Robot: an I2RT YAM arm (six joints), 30 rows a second.
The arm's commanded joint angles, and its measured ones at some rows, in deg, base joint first. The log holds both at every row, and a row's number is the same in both.
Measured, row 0:
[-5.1 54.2 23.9 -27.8 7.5 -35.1]
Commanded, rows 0 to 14:
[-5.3 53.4 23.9 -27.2 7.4 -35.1]
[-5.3 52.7 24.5 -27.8 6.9 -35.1]
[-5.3 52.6 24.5 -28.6 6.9 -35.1]
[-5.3 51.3 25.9 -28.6 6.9 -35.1]
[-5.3 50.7 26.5 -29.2 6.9 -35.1]
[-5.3 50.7 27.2 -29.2 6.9 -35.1]
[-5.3 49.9 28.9 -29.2 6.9 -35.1]
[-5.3 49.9 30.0 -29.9 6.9 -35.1]
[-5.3 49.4 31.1 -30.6 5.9 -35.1]
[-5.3 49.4 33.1 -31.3 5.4 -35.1]
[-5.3 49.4 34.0 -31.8 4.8 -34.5]
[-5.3 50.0 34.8 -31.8 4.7 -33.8]
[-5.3 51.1 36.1 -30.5 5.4 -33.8]
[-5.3 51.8 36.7 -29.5 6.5 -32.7]
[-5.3 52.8 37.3 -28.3 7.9 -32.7]
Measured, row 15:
[-5.1 51.5 34.6 -30.3 6.5 -34.3]
